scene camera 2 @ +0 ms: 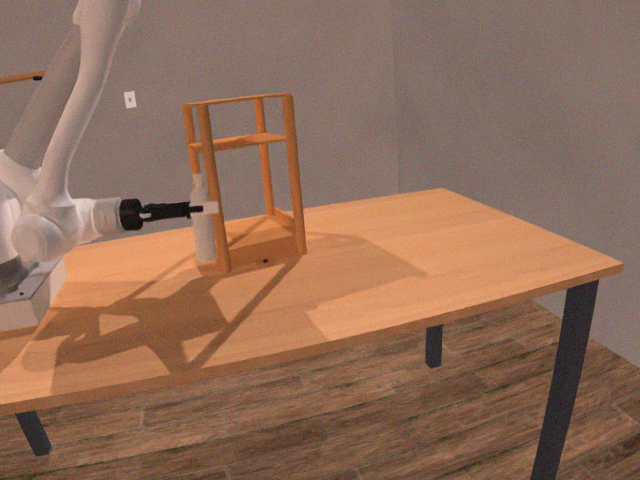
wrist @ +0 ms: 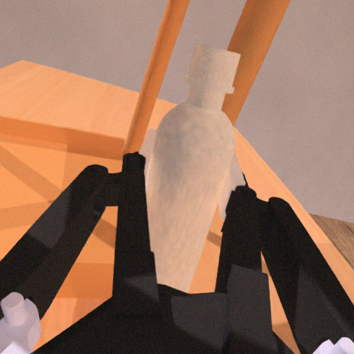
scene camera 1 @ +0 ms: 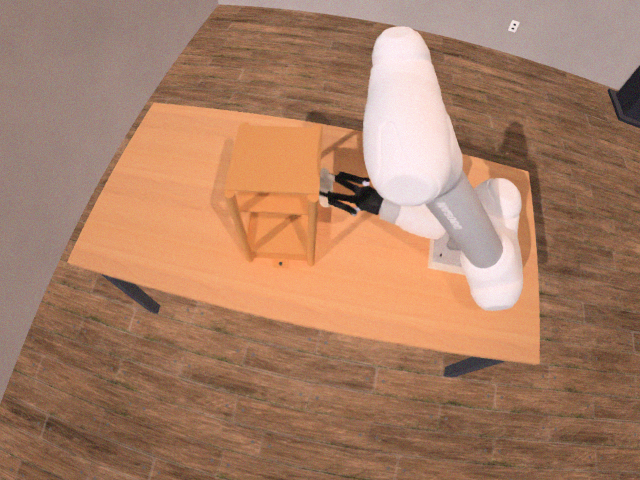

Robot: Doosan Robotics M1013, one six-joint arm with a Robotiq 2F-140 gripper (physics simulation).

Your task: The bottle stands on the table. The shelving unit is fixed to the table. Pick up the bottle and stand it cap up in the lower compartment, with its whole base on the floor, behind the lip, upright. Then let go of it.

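Frame: origin at the arm's base, x ahead, y left, z up, level; millimetres.
Seen in the pictures: gripper, fingertip midpoint: (scene camera 2: 219,205).
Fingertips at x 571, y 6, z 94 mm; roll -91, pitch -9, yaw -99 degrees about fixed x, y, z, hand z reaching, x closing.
Note:
A point is followed by its place in that frame.
The pale bottle (scene camera 2: 205,240) {x 526, y -21, z 24 mm} (wrist: 192,150) is about upright, cap up, at the robot-facing side of the shelving unit (scene camera 1: 276,160) {x 636, y 137, z 332 mm} (scene camera 2: 295,180) {x 758, y 20, z 125 mm} (wrist: 151,82). My gripper (scene camera 1: 326,187) (scene camera 2: 203,207) (wrist: 187,151) reaches in level and is shut on the bottle's body, with one finger on each side. In the second scene view a post partly covers the bottle, and its base shows low, just above the unit's bottom edge on that side. I cannot tell whether the base touches anything or is inside the lip. In the first scene view the top board and fingers hide most of the bottle.
The unit's upper shelf (scene camera 2: 248,140) {x 664, y 96, z 226 mm} lies above the bottle's cap level. Its corner posts stand close beside the bottle. The lower floor (scene camera 2: 258,232) {x 661, y 102, z -17 mm} shows between the posts. The unit stands on the wooden table (scene camera 1: 170,222) {x 1050, y 193, z -66 mm} (scene camera 2: 413,248) {x 1025, y -68, z -66 mm}; the arm's base is at the table's other end.

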